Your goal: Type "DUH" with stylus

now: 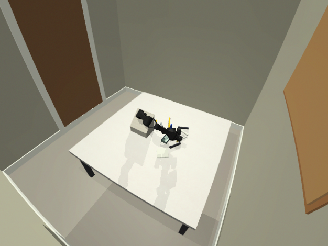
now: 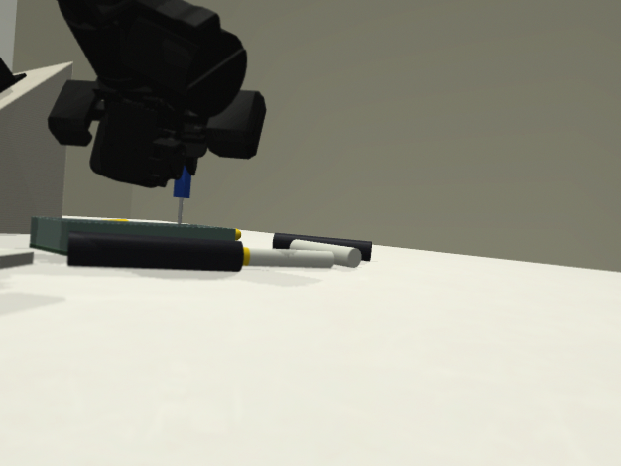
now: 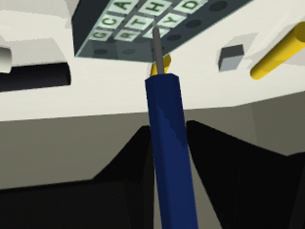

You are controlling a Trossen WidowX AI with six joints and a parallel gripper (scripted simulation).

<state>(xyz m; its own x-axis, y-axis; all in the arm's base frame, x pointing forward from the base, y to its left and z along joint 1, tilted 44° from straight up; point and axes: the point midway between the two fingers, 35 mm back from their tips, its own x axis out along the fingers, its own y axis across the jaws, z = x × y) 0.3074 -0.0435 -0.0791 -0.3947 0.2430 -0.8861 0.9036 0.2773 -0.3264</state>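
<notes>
My gripper tip is now 120 mm short of the white cylinder, 20 mm to the left of it and 80 mm above it. Round my gripper tip: stylus tip: 50 mm below; small grey block: 150 mm behind, 90 mm to the left, 80 mm below; blue stylus: 10 mm below.
</notes>
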